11 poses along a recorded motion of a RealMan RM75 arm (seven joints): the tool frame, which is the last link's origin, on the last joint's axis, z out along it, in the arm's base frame.
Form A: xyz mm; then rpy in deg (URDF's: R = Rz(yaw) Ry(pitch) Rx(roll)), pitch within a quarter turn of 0, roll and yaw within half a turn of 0.
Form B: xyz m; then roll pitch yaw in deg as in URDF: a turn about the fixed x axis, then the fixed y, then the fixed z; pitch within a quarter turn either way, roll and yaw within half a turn. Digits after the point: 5 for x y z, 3 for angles.
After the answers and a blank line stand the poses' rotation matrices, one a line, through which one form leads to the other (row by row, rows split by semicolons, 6 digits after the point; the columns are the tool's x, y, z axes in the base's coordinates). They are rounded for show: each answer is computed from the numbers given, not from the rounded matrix.
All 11 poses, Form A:
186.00 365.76 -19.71 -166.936 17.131 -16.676
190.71 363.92 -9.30 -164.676 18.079 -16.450
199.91 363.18 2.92 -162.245 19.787 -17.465
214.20 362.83 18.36 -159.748 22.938 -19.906
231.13 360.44 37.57 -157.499 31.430 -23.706
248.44 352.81 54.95 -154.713 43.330 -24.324
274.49 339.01 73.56 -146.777 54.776 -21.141
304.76 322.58 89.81 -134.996 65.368 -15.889
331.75 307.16 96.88 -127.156 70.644 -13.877
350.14 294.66 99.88 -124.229 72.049 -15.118
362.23 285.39 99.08 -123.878 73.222 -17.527
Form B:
0.18600 0.36576 -0.01971 -166.936 17.131 -16.676
0.19071 0.36392 -0.00930 -164.676 18.079 -16.450
0.19991 0.36318 0.00292 -162.245 19.787 -17.465
0.21420 0.36283 0.01836 -159.748 22.938 -19.906
0.23113 0.36044 0.03757 -157.499 31.430 -23.706
0.24844 0.35281 0.05495 -154.713 43.330 -24.324
0.27449 0.33901 0.07356 -146.777 54.776 -21.141
0.30476 0.32258 0.08981 -134.996 65.368 -15.889
0.33175 0.30716 0.09688 -127.156 70.644 -13.877
0.35014 0.29466 0.09988 -124.229 72.049 -15.118
0.36223 0.28539 0.09908 -123.878 73.222 -17.527

0.915442 -0.343314 -0.210002; -0.274228 -0.914043 0.298871; -0.294557 -0.216011 -0.930900
0.911718 -0.351766 -0.212206; -0.269198 -0.901745 0.338213; -0.310328 -0.251230 -0.916832
0.897580 -0.384301 -0.216016; -0.282403 -0.877483 0.387649; -0.338524 -0.286943 -0.896139
0.865904 -0.446276 -0.225939; -0.313555 -0.836193 0.449961; -0.389735 -0.318779 -0.863995
0.781279 -0.554160 -0.287247; -0.343055 -0.765685 0.544096; -0.521456 -0.326549 -0.788320
0.662842 -0.639521 -0.389428; -0.299619 -0.703185 0.644795; -0.686199 -0.310717 -0.657712
0.537955 -0.719168 -0.439774; -0.208022 -0.618815 0.757492; -0.816903 -0.316014 -0.482498
0.400865 -0.811823 -0.424561; -0.114106 -0.504059 0.856098; -0.909003 -0.294735 -0.294693
0.321763 -0.874858 -0.362066; -0.079491 -0.406013 0.910403; -0.943477 -0.264153 -0.200184
0.297537 -0.906031 -0.300965; -0.080382 -0.337896 0.937745; -0.951320 -0.254821 -0.173365
0.275263 -0.925853 -0.258893; -0.086933 -0.292164 0.952409; -0.957430 -0.239657 -0.160909

